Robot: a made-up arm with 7 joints. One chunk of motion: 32 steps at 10 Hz.
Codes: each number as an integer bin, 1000 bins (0 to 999) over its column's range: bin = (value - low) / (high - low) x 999, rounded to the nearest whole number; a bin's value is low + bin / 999 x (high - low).
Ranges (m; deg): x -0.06..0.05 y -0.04..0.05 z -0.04..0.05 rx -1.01..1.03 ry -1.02..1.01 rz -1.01..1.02
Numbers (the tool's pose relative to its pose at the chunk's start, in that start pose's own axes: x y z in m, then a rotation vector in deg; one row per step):
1: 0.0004 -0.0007 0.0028 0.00 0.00 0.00
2: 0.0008 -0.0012 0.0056 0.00 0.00 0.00
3: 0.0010 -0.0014 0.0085 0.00 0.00 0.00
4: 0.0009 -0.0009 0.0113 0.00 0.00 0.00
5: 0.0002 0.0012 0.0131 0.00 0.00 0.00
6: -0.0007 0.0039 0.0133 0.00 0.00 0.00
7: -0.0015 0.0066 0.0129 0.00 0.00 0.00
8: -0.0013 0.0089 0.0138 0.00 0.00 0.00
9: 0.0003 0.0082 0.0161 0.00 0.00 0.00
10: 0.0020 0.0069 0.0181 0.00 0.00 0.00
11: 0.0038 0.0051 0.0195 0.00 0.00 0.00
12: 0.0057 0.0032 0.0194 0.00 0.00 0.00
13: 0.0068 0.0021 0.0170 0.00 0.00 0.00
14: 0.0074 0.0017 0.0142 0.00 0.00 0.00
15: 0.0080 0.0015 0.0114 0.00 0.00 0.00
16: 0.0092 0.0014 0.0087 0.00 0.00 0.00
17: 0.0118 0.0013 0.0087 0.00 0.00 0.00
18: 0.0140 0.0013 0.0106 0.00 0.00 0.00
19: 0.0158 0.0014 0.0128 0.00 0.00 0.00
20: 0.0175 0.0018 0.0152 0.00 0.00 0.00
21: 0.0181 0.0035 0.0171 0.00 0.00 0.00
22: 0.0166 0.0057 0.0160 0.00 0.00 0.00
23: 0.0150 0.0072 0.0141 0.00 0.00 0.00
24: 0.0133 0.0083 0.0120 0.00 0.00 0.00
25: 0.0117 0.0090 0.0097 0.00 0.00 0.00
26: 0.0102 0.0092 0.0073 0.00 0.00 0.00
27: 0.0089 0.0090 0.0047 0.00 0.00 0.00
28: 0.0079 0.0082 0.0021 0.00 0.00 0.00
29: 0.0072 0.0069 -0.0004 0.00 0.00 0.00
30: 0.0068 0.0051 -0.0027 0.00 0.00 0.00
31: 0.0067 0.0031 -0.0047 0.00 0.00 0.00
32: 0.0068 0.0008 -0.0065 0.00 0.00 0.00
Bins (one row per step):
1: 549 436 475 495 502 497
2: 552 431 506 495 502 497
3: 554 428 538 495 502 497
4: 553 434 569 495 502 497
5: 547 457 589 495 502 497
6: 539 487 592 495 502 497
7: 531 517 587 495 502 497
8: 533 543 597 495 502 497
9: 548 535 623 495 502 497
10: 563 521 645 495 502 497
11: 579 501 660 495 502 497
12: 597 480 659 495 502 497
13: 607 467 633 495 502 497
14: 612 463 602 495 502 497
15: 618 461 571 495 502 497
16: 628 460 541 495 502 497
17: 652 458 541 495 502 497
18: 672 458 562 495 502 497
19: 688 460 586 495 502 497
20: 704 464 613 495 502 497
21: 709 483 634 495 502 497
22: 696 507 622 495 502 497
23: 681 524 601 495 502 497
24: 666 536 577 495 502 497
25: 651 544 552 495 502 497
26: 638 546 525 495 502 497
27: 626 544 496 495 502 497
28: 617 535 467 495 502 497
29: 610 521 440 495 502 497
30: 607 501 414 495 502 497
31: 606 478 392 495 502 497
32: 607 453 372 495 502 497

